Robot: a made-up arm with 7 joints.
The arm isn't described. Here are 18 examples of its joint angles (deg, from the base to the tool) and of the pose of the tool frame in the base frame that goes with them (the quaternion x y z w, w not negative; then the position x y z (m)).
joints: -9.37 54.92 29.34 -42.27 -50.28 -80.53 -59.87
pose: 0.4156 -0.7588 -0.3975 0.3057 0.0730 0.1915 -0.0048
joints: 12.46 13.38 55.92 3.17 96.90 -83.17 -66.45
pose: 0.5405 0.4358 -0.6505 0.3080 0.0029 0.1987 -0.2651
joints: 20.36 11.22 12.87 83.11 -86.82 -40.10 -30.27
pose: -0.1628 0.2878 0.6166 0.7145 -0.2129 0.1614 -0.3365
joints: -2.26 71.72 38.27 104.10 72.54 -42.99 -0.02
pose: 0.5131 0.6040 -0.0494 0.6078 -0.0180 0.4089 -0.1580
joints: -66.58 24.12 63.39 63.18 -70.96 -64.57 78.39
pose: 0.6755 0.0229 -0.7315 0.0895 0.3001 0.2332 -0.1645
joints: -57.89 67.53 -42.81 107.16 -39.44 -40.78 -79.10
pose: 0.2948 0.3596 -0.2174 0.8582 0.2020 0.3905 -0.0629
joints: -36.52 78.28 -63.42 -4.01 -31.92 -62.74 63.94
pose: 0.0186 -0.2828 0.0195 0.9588 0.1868 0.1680 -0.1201
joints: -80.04 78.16 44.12 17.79 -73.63 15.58 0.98
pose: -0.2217 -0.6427 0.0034 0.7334 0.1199 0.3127 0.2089
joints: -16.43 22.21 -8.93 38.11 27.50 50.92 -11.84
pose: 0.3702 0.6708 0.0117 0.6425 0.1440 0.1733 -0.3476
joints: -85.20 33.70 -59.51 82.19 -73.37 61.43 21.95
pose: 0.1020 0.5887 0.2469 0.7629 0.3760 0.1324 -0.1262
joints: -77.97 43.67 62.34 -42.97 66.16 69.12 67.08
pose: 0.2692 0.0934 -0.9558 0.0718 0.1000 0.2398 0.0509
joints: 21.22 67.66 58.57 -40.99 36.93 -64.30 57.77
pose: 0.4725 -0.7771 -0.1755 0.3769 0.0715 0.1820 -0.0127
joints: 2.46 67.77 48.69 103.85 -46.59 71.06 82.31
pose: 0.0415 -0.7621 -0.6327 0.1314 -0.0692 0.3533 -0.1869
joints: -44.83 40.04 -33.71 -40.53 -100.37 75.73 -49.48
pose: -0.1399 0.4064 -0.8843 0.1822 0.1602 0.0178 -0.1258
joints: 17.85 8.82 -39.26 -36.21 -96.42 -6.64 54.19
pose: -0.6299 0.5124 0.1222 0.5707 0.0399 -0.0298 -0.2065
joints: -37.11 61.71 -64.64 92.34 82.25 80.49 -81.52
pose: -0.4250 -0.7635 -0.4671 0.1354 0.1699 0.3565 -0.1177
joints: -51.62 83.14 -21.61 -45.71 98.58 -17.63 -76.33
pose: -0.9786 -0.1447 -0.1112 0.0948 0.1869 0.1021 0.0202
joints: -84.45 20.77 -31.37 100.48 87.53 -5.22 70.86
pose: 0.8300 -0.3727 0.0507 0.4118 0.4043 0.0936 -0.1398
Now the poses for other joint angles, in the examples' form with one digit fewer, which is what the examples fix.
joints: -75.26 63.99 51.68 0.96 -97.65 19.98 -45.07
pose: -0.047 -0.706 -0.488 0.511 0.144 0.274 0.171
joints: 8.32 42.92 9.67 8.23 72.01 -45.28 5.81
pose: 0.731 -0.040 -0.373 0.570 0.095 0.218 -0.247
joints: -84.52 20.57 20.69 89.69 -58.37 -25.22 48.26
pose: -0.461 0.118 0.560 0.679 0.415 0.106 -0.099
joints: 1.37 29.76 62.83 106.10 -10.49 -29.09 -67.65
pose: -0.340 0.327 0.159 0.867 -0.108 0.244 -0.346
